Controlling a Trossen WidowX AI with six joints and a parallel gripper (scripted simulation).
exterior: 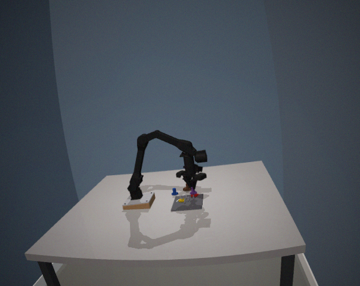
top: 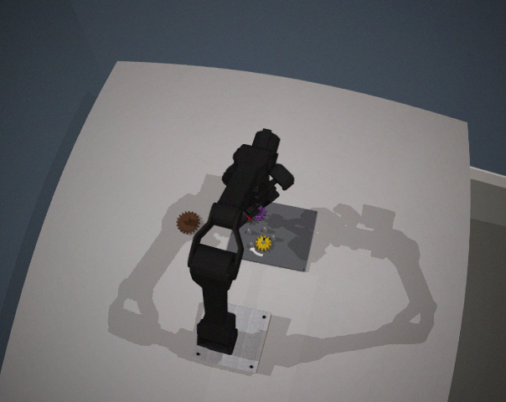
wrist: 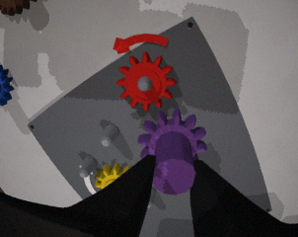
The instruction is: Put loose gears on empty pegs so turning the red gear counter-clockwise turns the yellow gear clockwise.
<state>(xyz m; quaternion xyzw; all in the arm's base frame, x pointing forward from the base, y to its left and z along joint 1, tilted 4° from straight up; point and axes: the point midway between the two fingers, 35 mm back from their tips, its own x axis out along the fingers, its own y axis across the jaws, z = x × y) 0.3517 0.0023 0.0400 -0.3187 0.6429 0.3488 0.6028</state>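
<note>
My gripper tip is 4 cm to the right of the red gear and 5 cm above it. Also, from my gripper tip: purple gear 1 cm below; red arrow 1 cm ahead, 6 cm to the left, 6 cm below; yellow gear 7 cm behind, 3 cm to the right, 5 cm below.
</note>
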